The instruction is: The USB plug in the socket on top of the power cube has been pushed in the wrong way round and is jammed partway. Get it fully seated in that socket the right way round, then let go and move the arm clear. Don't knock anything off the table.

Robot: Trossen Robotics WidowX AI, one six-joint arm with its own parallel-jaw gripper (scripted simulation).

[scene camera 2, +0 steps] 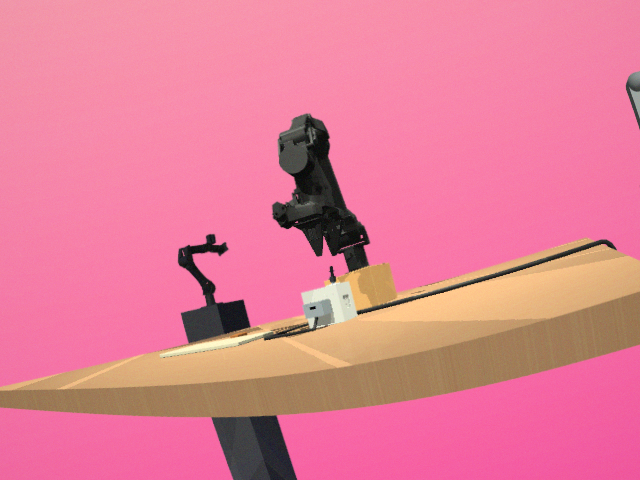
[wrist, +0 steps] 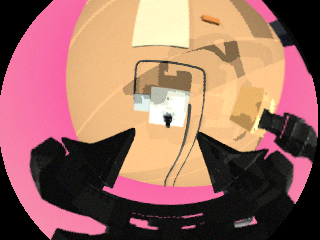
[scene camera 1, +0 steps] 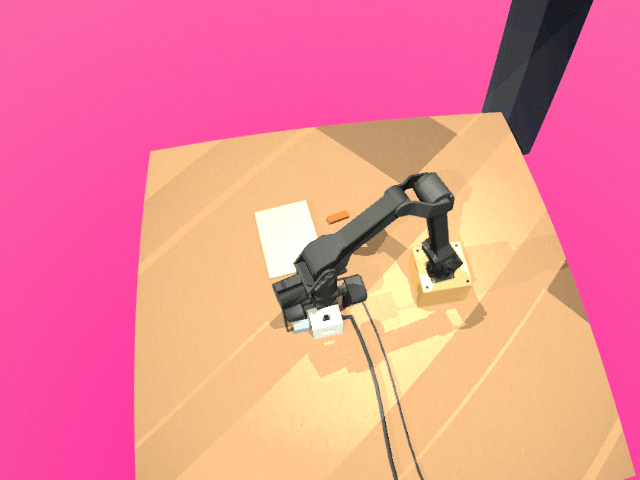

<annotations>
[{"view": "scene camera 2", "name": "my gripper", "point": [327,256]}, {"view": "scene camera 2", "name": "white sheet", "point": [237,341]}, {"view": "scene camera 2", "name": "power cube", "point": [341,298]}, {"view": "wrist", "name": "my gripper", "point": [167,133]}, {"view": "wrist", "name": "power cube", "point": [162,99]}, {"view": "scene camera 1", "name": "my gripper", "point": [324,311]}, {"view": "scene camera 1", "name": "white sheet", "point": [284,231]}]
</annotations>
